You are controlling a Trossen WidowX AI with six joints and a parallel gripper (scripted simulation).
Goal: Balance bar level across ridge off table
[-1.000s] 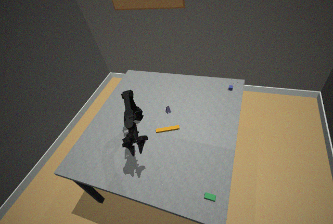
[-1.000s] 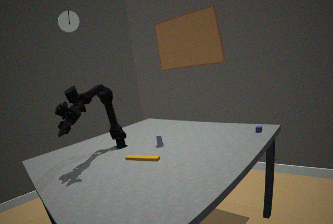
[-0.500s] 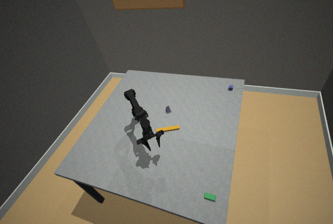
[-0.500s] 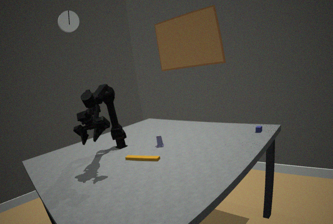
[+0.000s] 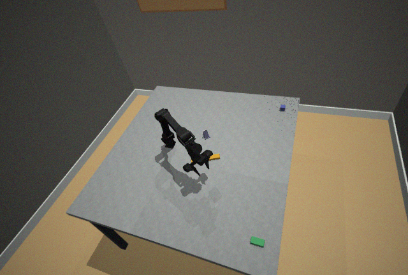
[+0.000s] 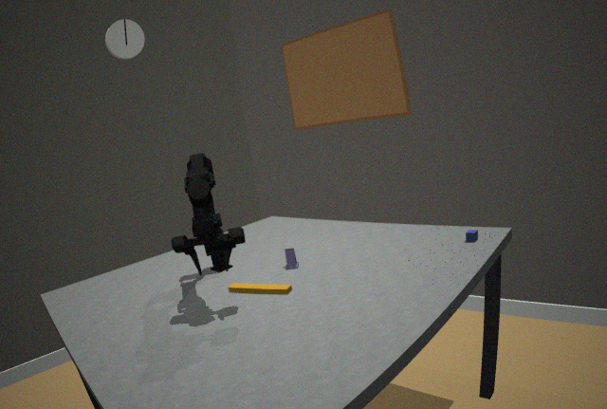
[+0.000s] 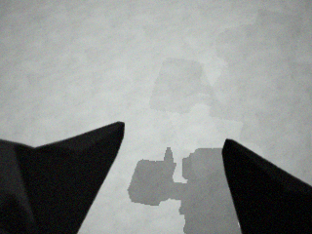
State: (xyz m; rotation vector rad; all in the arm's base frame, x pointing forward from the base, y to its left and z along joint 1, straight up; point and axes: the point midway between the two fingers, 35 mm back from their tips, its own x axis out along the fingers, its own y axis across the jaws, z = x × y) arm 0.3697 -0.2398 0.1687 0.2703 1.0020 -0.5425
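Right now my gripper tip is 180 mm to the right of the orange bar, 130 mm above it and 80 mm past it. Also, from my gripper tip: blue cube 750 mm to the left, 360 mm ahead, 120 mm below; flat green block 360 mm ahead, 250 mm to the right, 130 mm below.
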